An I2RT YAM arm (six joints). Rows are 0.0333 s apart.
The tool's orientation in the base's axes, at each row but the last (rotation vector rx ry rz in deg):
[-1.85, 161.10, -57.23]
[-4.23, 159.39, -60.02]
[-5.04, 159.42, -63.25]
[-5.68, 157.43, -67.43]
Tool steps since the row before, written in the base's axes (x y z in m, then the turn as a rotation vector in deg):
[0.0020, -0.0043, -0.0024, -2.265, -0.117, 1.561]
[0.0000, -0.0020, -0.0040, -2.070, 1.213, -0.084]
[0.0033, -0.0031, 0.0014, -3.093, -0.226, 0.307]
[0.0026, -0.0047, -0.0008, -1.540, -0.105, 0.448]
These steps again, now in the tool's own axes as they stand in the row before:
[-0.0013, -0.0018, 0.0048, 2.025, -1.145, -1.472]
[0.0008, 0.0011, 0.0043, 1.923, 0.941, -1.087]
[-0.0031, -0.0032, 0.0016, 3.044, -0.374, -0.555]
[-0.0019, -0.0027, 0.0043, 1.481, -0.395, -0.483]

